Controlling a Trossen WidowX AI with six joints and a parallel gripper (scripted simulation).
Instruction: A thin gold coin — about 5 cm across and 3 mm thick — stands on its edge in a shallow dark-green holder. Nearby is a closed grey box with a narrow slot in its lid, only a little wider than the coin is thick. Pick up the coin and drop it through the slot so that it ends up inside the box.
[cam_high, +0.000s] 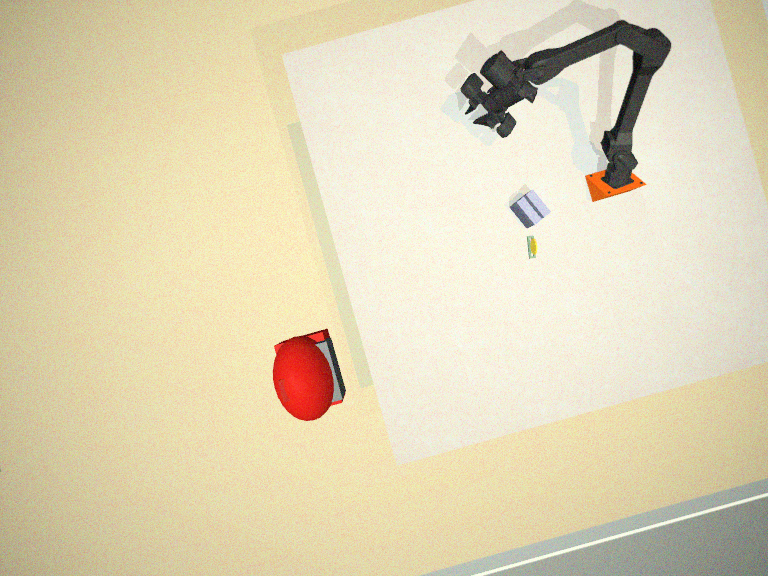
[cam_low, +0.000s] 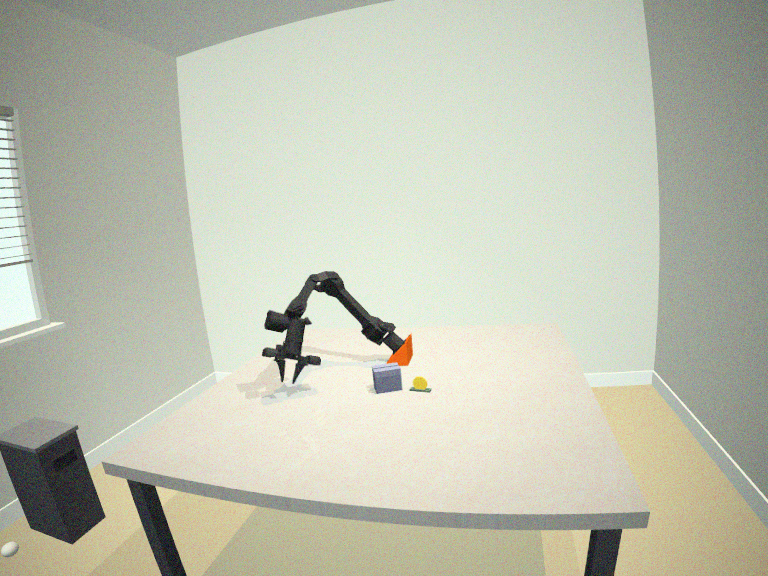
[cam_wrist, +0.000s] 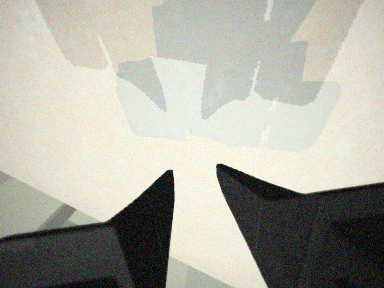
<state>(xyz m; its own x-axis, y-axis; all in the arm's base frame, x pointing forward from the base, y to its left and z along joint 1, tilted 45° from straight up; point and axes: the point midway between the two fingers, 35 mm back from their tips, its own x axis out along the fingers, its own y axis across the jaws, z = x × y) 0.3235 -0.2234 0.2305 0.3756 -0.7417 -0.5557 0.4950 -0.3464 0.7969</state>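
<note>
The gold coin is 5 cm behind my gripper tip, 42 cm to the left of it and 3 cm below it.
</note>
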